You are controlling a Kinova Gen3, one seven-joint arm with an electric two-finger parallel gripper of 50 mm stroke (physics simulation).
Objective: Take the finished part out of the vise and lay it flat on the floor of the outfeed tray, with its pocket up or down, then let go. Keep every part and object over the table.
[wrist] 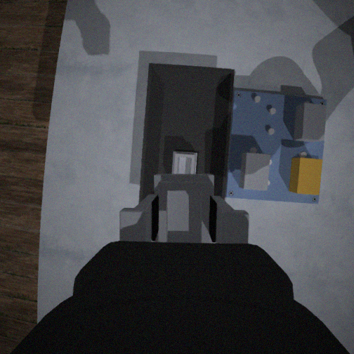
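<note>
My gripper [183, 211], at the lower middle of the wrist view, is shut on the finished part [178, 210], a grey block between the two dark finger pads. A paler rectangle shows on its face; I cannot tell whether this is its pocket. The part is over the near end of the outfeed tray [227, 130], a deep dark open box. Its height above the tray floor is hard to judge. The tray's near end is hidden behind the gripper. The vise does not show.
A small light rectangular piece [185, 164] with a raised rim lies in the tray just beyond the gripper. Right of the tray is a blue board [300, 198] with pale pegs, two grey blocks [310, 121] [255, 171] and a yellow block [306, 176]. The table's edge runs along the left.
</note>
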